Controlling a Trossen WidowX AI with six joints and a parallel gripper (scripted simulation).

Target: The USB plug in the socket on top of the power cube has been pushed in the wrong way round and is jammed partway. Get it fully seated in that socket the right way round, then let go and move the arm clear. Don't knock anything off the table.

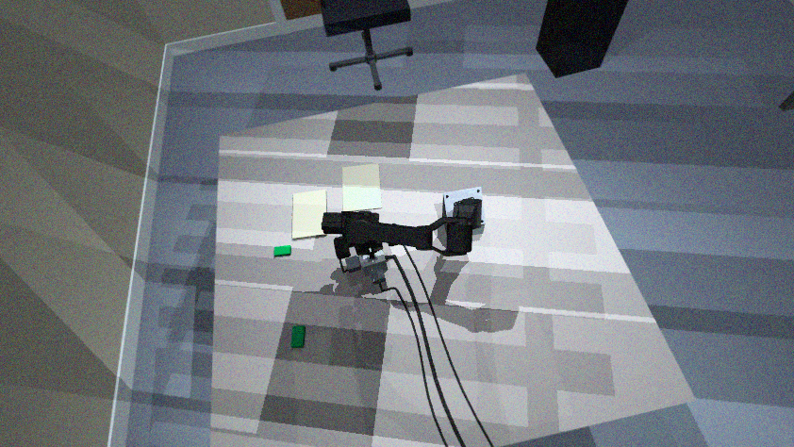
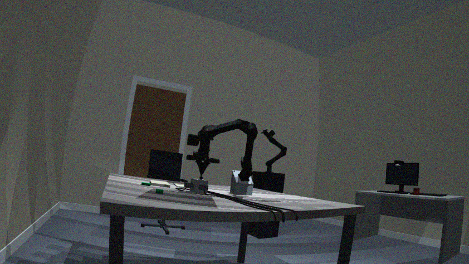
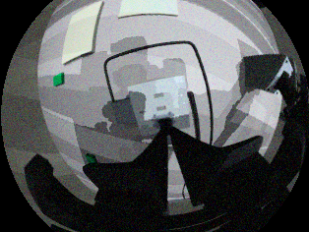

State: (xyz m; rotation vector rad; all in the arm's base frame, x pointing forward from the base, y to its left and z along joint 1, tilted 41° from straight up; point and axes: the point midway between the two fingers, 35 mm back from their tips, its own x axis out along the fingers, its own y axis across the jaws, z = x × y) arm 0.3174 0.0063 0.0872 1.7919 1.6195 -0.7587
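My gripper tip is now 2 cm above the dark USB plug.
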